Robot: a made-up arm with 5 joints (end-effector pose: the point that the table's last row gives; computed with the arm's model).
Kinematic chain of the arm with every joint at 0, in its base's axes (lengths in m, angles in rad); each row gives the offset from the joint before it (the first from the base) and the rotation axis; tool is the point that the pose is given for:
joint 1: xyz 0 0 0.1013 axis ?
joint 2: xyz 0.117 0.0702 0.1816 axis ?
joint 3: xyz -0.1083 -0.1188 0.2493 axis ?
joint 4: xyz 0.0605 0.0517 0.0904 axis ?
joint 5: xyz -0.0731 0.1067 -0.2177 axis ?
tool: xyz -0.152 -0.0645 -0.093
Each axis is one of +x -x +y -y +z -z.
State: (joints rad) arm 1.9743 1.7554 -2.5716 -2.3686 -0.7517
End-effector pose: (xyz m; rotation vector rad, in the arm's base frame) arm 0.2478 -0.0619 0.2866 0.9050 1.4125 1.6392
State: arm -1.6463 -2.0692 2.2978 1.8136 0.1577
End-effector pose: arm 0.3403 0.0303 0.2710 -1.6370 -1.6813 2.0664
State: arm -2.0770 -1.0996 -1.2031 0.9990 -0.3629
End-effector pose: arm -0.3846 0.0865 -0.0153 2.1149 -1.2450 0.3400
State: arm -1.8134 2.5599 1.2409 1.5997 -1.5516
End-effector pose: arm 0.4415 -0.1100 0.3572 1.4756 0.9070 -1.7720
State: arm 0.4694 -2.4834 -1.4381 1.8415 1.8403
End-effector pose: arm -0.0420 -0.5275 -0.0860 0.3615 0.8717 0.9447
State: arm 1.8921 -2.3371 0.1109 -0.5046 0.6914
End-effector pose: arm 0.2301 0.1369 -0.0332 -0.3306 -0.9266 2.7633
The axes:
joint 1: -x
joint 2: +y
joint 3: -x
joint 4: +y
joint 5: +x

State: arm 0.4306 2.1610 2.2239 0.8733 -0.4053
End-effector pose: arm 0.4658 0.1642 0.5054 1.7927 -1.2105 -1.4356
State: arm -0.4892 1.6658 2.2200 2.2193 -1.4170
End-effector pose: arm 0.1011 0.0803 0.4037 1.6670 -1.0491 -0.4679
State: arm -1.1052 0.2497 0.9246 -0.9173 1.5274
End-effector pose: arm 0.1318 -0.1088 0.0347 1.6988 -0.5515 0.7073
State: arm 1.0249 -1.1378 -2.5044 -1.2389 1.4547
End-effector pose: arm -0.3343 0.4203 0.4908 -2.8327 0.4162 -0.7717
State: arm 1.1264 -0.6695 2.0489 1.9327 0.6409
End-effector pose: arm -0.0465 0.0534 -0.1479 -0.8326 -1.1438 -1.9653
